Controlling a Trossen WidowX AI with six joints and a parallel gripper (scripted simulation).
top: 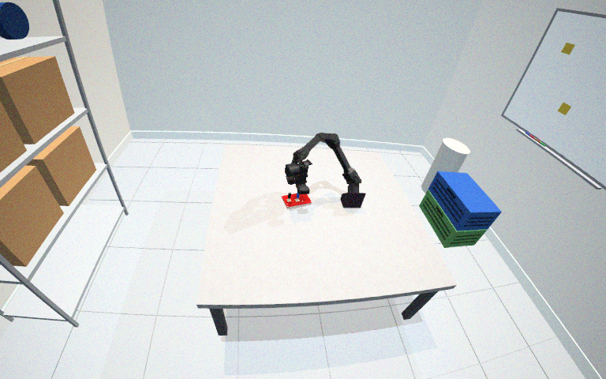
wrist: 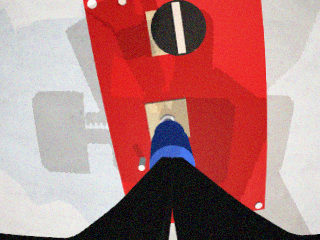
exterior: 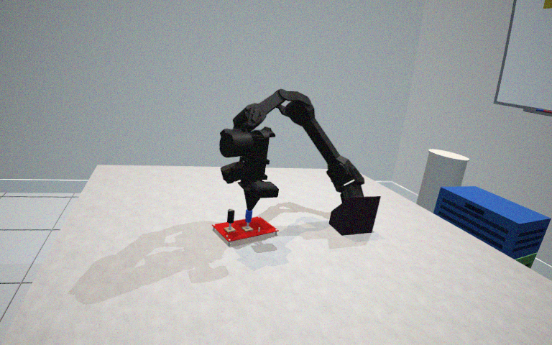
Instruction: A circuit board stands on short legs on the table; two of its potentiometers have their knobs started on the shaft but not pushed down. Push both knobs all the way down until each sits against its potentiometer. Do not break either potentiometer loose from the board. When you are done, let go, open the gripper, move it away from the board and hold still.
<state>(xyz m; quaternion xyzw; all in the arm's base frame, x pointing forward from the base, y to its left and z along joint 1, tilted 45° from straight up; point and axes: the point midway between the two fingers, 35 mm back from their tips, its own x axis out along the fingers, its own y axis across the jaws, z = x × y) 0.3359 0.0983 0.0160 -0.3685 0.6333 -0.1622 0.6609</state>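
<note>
Now: gripper tip 20 mm above the blue knob. The rest, counted from my gripper tip: black knob: 50 mm ahead, 10 mm to the left, 10 mm below.
</note>
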